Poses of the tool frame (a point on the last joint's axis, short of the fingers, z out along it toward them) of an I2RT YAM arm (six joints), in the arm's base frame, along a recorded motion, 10 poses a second.
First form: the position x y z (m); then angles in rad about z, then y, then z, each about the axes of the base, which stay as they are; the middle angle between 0 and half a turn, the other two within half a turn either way.
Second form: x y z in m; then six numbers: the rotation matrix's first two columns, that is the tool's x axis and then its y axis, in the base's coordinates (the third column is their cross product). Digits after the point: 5 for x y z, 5 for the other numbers.
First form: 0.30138 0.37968 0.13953 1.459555 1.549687 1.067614
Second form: 0.30138 0.37968 0.13953 -0.86951 0.48129 -0.11099 -0.10737 0.03515 0.99360
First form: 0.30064 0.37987 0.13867 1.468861 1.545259 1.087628
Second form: 0.30064 0.37987 0.13867 -0.87972 0.46448 -0.10173 -0.10191 0.02478 0.99448
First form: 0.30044 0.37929 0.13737 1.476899 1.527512 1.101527
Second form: 0.30044 0.37929 0.13737 -0.88614 0.45386 -0.09367 -0.10311 0.00398 0.99466
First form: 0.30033 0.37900 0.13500 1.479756 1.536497 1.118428
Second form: 0.30033 0.37900 0.13500 -0.89433 0.43809 -0.09086 -0.09670 0.00902 0.99527
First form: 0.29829 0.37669 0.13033 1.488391 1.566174 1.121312
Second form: 0.29829 0.37669 0.13033 -0.89745 0.43337 -0.08231 -0.07614 0.03162 0.99660
